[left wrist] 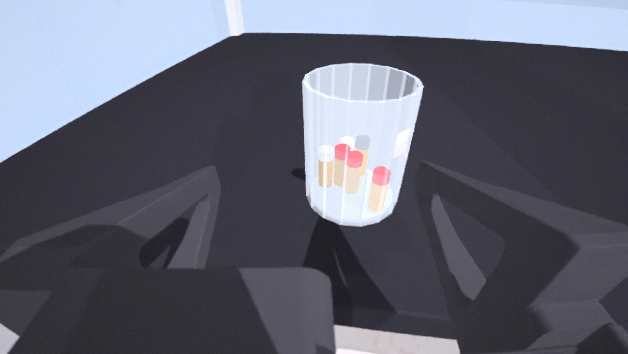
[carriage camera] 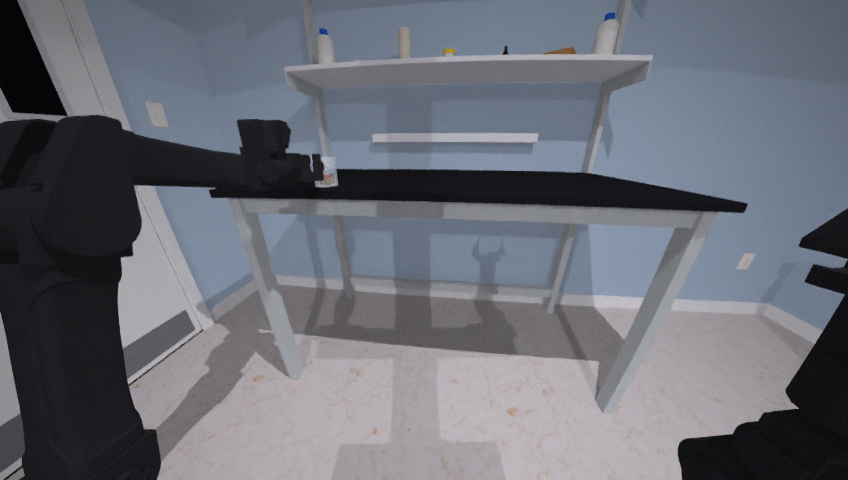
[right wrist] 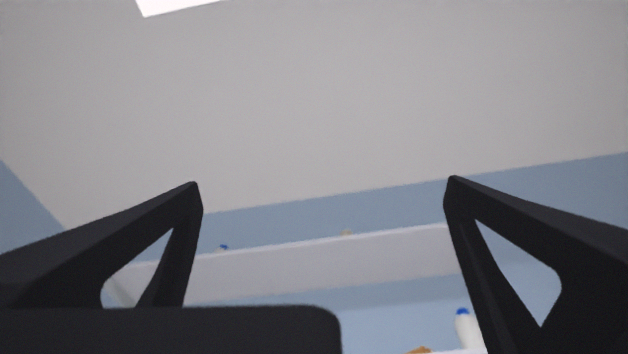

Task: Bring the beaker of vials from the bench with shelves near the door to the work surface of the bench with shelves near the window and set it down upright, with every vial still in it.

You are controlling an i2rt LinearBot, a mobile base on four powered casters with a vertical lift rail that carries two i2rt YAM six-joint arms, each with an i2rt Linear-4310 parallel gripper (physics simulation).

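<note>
A clear beaker (carriage camera: 330, 172) (left wrist: 357, 120) stands upright near the left end of the black bench top (carriage camera: 476, 185) (left wrist: 240, 100). Several small vials with red, white and grey caps show inside it in the left wrist view. My left gripper (carriage camera: 318, 168) (left wrist: 317, 174) is open. In the left wrist view its fingertips are apart to either side of the beaker's lower part, and the beaker appears just beyond them; whether they touch it cannot be told. My right gripper (right wrist: 322, 192) is open and empty, raised and facing the upper wall and ceiling; part of it shows at the right edge of the carriage view.
A shelf (carriage camera: 470, 71) above the bench holds two white bottles (carriage camera: 324, 48) (carriage camera: 605, 36) with blue caps, a beige cylinder (carriage camera: 404, 42) and small items. Shelf posts rise behind the bench. A door (carriage camera: 148, 261) is at the left. Bench legs (carriage camera: 267, 297) (carriage camera: 654, 315) stand at the front.
</note>
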